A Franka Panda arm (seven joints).
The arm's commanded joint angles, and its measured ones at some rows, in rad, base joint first. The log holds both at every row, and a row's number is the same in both.
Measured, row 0:
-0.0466 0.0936 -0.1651 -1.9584 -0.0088 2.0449 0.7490
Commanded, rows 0 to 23:
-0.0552 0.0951 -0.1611 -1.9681 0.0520 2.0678 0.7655
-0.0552 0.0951 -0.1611 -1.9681 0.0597 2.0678 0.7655
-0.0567 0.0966 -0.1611 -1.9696 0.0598 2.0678 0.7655
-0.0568 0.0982 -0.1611 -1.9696 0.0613 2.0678 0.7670
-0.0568 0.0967 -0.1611 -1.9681 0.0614 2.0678 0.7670
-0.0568 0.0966 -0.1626 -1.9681 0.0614 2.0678 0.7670
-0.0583 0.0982 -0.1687 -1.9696 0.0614 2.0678 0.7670
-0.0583 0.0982 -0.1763 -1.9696 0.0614 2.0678 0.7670
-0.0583 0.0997 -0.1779 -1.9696 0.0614 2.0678 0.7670
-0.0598 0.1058 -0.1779 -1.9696 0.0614 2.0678 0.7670
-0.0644 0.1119 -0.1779 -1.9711 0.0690 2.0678 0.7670
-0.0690 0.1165 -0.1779 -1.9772 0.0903 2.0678 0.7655
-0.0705 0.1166 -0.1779 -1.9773 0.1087 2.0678 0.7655
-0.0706 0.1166 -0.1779 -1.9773 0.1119 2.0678 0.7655
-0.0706 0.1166 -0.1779 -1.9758 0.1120 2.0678 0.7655
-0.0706 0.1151 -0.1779 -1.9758 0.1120 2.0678 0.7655
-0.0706 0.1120 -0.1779 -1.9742 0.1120 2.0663 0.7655
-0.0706 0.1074 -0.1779 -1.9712 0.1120 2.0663 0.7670
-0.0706 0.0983 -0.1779 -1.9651 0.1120 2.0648 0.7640
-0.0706 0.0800 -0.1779 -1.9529 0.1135 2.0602 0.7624
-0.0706 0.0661 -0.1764 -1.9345 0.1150 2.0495 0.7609
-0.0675 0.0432 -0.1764 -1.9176 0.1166 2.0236 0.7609
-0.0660 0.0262 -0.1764 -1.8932 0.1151 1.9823 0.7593
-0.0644 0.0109 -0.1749 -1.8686 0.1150 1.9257 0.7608
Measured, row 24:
-0.0699 0.0780 -0.1797 -1.9227 0.1000 2.0383 0.7516
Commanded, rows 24 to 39:
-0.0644 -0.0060 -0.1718 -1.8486 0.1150 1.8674 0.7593
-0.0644 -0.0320 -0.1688 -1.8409 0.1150 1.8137 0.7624
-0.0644 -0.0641 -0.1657 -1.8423 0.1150 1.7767 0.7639
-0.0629 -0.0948 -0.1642 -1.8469 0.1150 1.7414 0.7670
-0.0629 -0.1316 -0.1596 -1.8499 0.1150 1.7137 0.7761
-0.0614 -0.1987 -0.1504 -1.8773 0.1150 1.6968 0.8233
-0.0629 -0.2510 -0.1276 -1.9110 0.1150 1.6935 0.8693
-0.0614 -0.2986 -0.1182 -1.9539 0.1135 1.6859 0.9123
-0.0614 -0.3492 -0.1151 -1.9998 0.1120 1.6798 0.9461
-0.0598 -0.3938 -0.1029 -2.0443 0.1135 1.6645 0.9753
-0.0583 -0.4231 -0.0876 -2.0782 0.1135 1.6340 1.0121
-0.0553 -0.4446 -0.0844 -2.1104 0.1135 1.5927 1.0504
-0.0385 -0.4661 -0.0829 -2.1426 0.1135 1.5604 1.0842
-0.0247 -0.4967 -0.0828 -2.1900 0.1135 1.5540 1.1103
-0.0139 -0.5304 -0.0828 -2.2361 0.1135 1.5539 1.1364
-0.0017 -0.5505 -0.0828 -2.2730 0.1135 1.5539 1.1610
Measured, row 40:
-0.0350 -0.4561 -0.0848 -2.1331 0.1017 1.5526 1.0782
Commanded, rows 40 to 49:
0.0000 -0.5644 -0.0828 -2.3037 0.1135 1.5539 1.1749
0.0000 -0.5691 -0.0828 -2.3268 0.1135 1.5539 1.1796
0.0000 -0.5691 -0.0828 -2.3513 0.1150 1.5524 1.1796
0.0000 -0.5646 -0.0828 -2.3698 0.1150 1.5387 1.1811
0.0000 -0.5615 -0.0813 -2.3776 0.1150 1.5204 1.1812
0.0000 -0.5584 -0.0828 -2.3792 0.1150 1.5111 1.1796
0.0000 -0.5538 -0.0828 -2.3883 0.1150 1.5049 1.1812
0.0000 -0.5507 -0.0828 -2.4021 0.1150 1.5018 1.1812
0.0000 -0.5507 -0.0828 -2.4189 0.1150 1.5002 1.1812
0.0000 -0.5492 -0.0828 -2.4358 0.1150 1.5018 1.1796
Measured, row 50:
-0.0038 -0.5476 -0.0841 -2.3986 0.1017 1.5242 1.1587
